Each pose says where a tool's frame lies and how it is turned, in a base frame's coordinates. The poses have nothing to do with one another.
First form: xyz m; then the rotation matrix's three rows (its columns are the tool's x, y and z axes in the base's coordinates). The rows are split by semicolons.
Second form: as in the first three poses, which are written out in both.
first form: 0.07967, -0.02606, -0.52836; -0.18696, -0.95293, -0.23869; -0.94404, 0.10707, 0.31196; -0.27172, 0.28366, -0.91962
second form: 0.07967, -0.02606, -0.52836, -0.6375, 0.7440, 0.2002, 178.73
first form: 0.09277, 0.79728, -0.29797; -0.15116, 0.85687, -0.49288; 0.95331, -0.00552, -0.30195; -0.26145, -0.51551, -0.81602
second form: 0.09277, 0.79728, -0.29797, -0.6484, -0.7027, 0.2928, 170.52
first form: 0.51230, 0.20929, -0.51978; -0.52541, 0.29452, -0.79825; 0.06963, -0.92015, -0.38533; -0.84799, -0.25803, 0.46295
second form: 0.51230, 0.20929, -0.51978, 0.4837, 0.1890, -0.8546, 172.44
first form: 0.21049, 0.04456, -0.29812; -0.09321, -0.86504, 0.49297; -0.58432, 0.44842, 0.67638; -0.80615, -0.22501, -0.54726
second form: 0.21049, 0.04456, -0.29812, -0.5613, 0.8090, 0.1748, 126.59
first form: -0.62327, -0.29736, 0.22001; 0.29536, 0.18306, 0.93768; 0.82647, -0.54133, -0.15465; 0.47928, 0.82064, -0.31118
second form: -0.62327, -0.29736, 0.22001, 0.7771, 0.3652, 0.5126, 141.13
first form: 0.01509, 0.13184, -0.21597; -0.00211, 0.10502, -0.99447; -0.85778, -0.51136, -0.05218; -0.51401, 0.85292, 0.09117
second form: 0.01509, 0.13184, -0.21597, 0.6437, -0.3417, -0.6847, 135.33
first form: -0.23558, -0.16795, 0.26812; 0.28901, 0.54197, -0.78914; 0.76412, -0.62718, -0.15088; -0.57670, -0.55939, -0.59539
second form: -0.23558, -0.16795, 0.26812, -0.7991, -0.4155, 0.4345, 165.19
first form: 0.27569, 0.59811, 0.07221; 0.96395, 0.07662, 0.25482; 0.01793, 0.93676, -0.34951; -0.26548, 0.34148, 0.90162
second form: 0.27569, 0.59811, 0.07221, 0.7970, 0.6001, -0.0677, 25.69
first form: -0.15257, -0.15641, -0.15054; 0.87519, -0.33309, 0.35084; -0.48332, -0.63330, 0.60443; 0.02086, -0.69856, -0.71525
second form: -0.15257, -0.15641, -0.15054, -0.9634, 0.2440, -0.1111, 137.45
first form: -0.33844, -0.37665, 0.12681; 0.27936, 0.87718, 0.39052; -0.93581, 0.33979, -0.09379; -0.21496, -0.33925, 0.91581
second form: -0.33844, -0.37665, 0.12681, -0.1274, 0.3142, -0.9408, 74.49
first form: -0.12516, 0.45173, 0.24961; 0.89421, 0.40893, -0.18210; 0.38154, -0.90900, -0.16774; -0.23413, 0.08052, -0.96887
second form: -0.12516, 0.45173, 0.24961, 0.9731, 0.2039, -0.1074, 172.67
